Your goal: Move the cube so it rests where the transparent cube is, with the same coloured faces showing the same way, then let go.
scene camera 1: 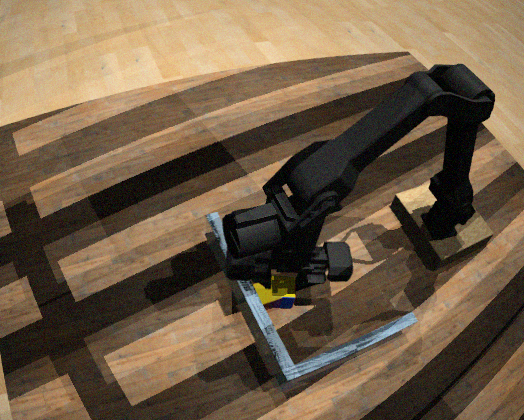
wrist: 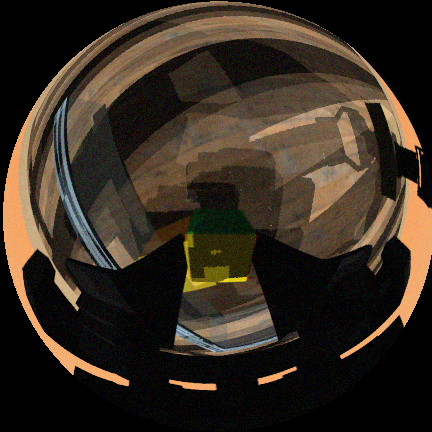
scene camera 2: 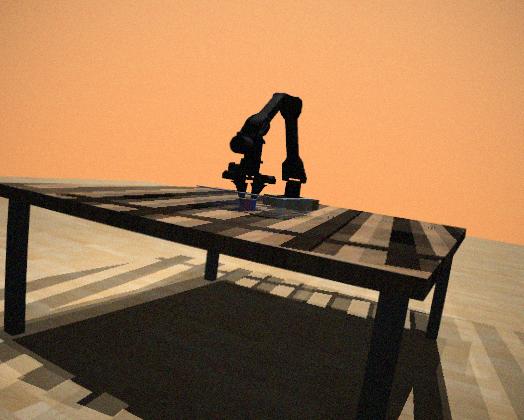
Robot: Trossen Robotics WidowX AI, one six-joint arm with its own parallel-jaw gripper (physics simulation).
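Frame: origin at the arm's base, x left, y back, z up, level; metres.
Where they show: gripper, between the fingertips: [scene camera 1: 281, 288] [wrist: 218, 236]; arm's base, origin of its link: [scene camera 1: 439, 225] [scene camera 2: 291, 197].
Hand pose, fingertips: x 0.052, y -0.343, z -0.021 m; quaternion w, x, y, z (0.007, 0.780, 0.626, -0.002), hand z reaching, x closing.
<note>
Each offset is from my fingertips to the top centre of the thing.
The cube @[dx +0.006, dy -0.002, dz +0.020 m] [scene camera 1: 283, 285] [scene camera 2: 247, 205] [wrist: 222, 255] shows a yellow top, a dark green side in the wrist view and a blue side in scene camera 1. My gripper [scene camera 1: 283, 281] [scene camera 2: 250, 196] [wrist: 218, 236] points down and is shut on the cube, one finger against each side. The cube is at or very near the table top; any small gap beneath it cannot be told. The transparent cube @[dx +0.010, dy -0.031, dz +0.019 m] [scene camera 1: 264, 295] [wrist: 200, 286] overlaps the cube and is turned relative to it. Its yellow face shows beside the cube, towards the long blue bar; most of it is hidden.
A light-blue L-shaped bar [scene camera 1: 350, 348] [wrist: 65, 185] stands on the wooden table [scene camera 1: 175, 345] [scene camera 2: 175, 232]; its long arm runs close beside the cubes. The arm's base block [scene camera 1: 412, 199] [scene camera 2: 302, 203] stands behind. Dark shadows stripe the table.
</note>
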